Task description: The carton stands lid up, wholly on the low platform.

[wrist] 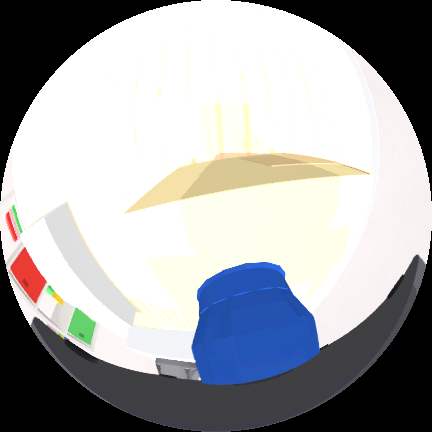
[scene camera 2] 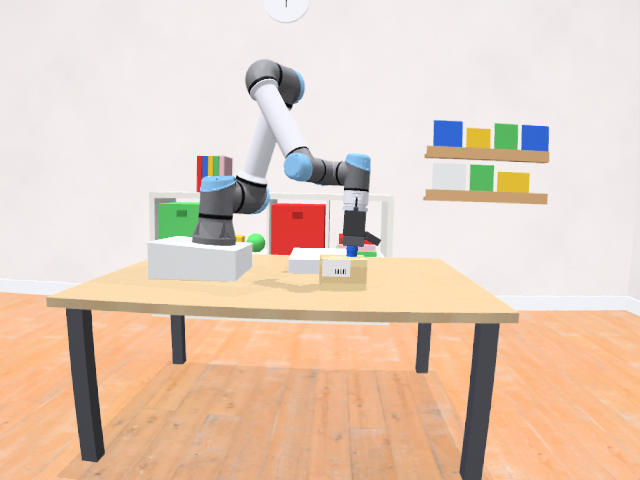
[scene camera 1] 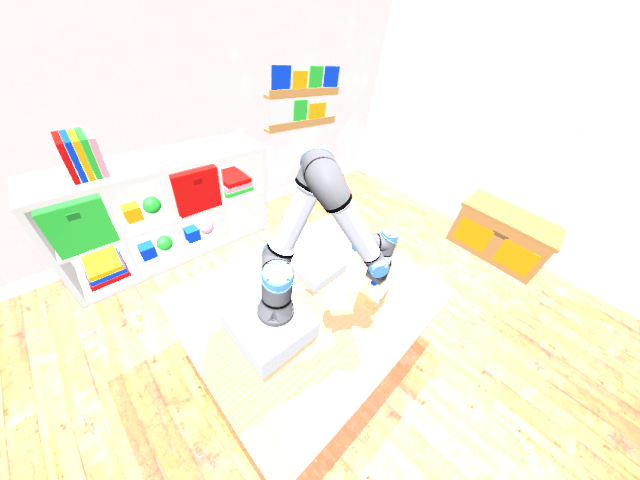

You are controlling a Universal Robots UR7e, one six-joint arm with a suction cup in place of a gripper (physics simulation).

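Seen in the pictures: hand at its tool point: (wrist: 236, 265) (scene camera 1: 373, 285); arm's base at its link origin: (wrist: 178, 361) (scene camera 2: 213, 243) (scene camera 1: 275, 311).
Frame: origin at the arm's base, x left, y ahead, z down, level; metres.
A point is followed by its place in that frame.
Observation:
The tan carton (scene camera 2: 343, 271) @(x -0.236, y 0.439, z 0.044 m) (wrist: 257, 229) stands upright on the table (scene camera 2: 424, 294) @(x -0.266, y 0.669, z 0.100 m), with a barcode label on its front. It sits right in front of the low white platform (scene camera 2: 304, 259) @(x 0.026, y 0.310, z 0.052 m) (scene camera 1: 321, 270) @(x 0.080, y 0.351, z 0.052 m) (wrist: 78, 257) @(x 0.027, y 0.423, z 0.075 m), not on it. My blue suction cup (scene camera 2: 351, 251) (scene camera 1: 372, 282) (wrist: 254, 322) points straight down and presses on the carton's top face, near its right side. In the wrist view the cup looks squashed against the pale top. In scene camera 1 the carton is washed out by glare.
The arm's white base block (scene camera 2: 198, 259) @(x -0.154, y -0.008, z 0.034 m) (scene camera 1: 270, 346) @(x -0.114, y -0.110, z -0.011 m) stands at the table's left. A white shelf unit (scene camera 1: 129, 160) with coloured boxes stands behind the table. Wall shelves (scene camera 2: 486, 153) hang at the right. A yellow cabinet (scene camera 1: 509, 232) stands on the floor.

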